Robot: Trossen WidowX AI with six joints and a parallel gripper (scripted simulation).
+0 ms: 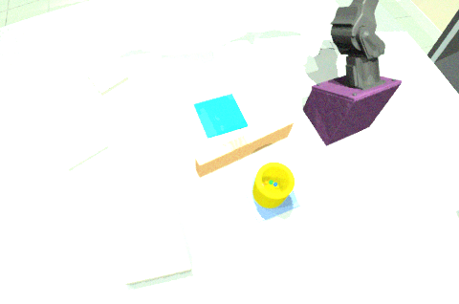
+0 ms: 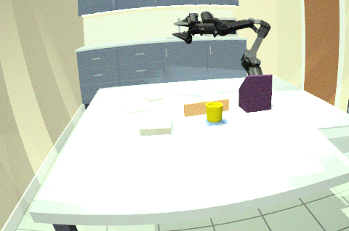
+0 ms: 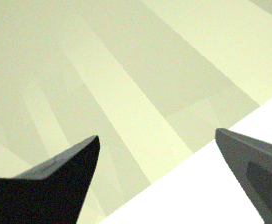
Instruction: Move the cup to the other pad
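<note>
My gripper tip is now 13 cm past the cup, 28 cm to the right of it and 34 cm above it. Also, from my gripper tip: wooden bar: 11 cm behind, 18 cm to the left, 36 cm below; then light blue pad: 13 cm behind, 29 cm to the left, 39 cm below; then cyan pad: 10 cm behind, 8 cm to the left, 39 cm below.
</note>
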